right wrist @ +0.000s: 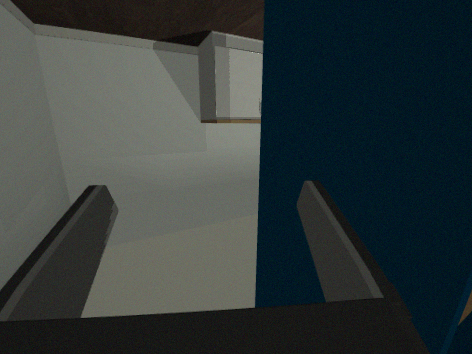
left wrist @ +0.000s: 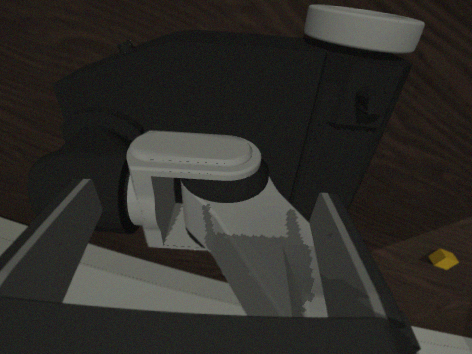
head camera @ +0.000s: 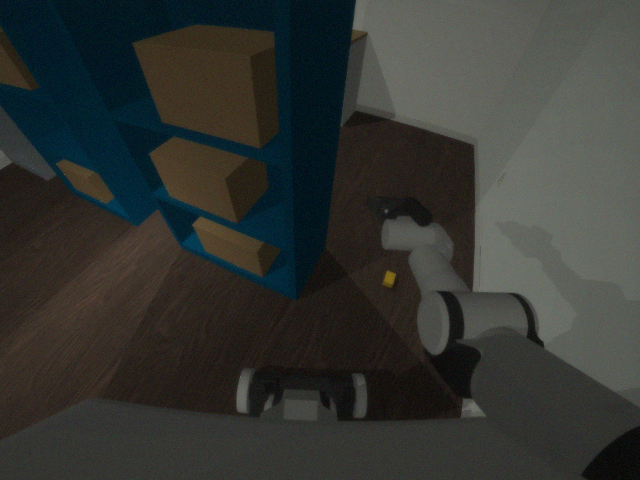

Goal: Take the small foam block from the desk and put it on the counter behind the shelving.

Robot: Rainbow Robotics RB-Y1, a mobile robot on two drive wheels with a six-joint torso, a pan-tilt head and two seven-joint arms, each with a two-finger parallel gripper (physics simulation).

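Places are measured from the robot's base along level axes (x ahead, y left, z up), in metres.
Pixels of known places: left gripper, between the fingertips: [left wrist: 205, 201]; right gripper, between the fingertips: [right wrist: 209, 195] [head camera: 385, 200].
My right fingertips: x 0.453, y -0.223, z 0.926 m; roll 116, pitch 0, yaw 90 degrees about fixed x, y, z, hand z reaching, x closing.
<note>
Ahead of a thing's pixels: the offset from my right fingertips to its middle. "pt": to the spot under its first point.
A small yellow block @(0.241 m ahead, 0.302 m right, 0.903 m down) [head camera: 389, 279] [left wrist: 444, 259], which may be the foam block, lies on the floor near the shelving. The blue shelving @(pt 0.214 m ahead, 0.234 m left, 0.002 m down) [head camera: 312, 155] [right wrist: 350, 125] stands at the upper left of the head view and fills the right part of the right wrist view. The counter [head camera: 358, 36] [right wrist: 237, 85], white with a wooden top, is partly hidden behind it. My right gripper [head camera: 376, 206] [right wrist: 209, 195] is open and empty, held out beyond the yellow block and beside the shelving. My left gripper [left wrist: 205, 201] is open and empty, above my own base. The desk does not show.
Brown boxes [head camera: 206, 87] [head camera: 199, 175] [head camera: 232, 245] sit on the shelves. A pale wall [head camera: 558, 206] [right wrist: 115, 100] runs close along my right arm, at the right of the head view. My base's front wheels [head camera: 245, 391] [head camera: 359, 395] show at the bottom.
</note>
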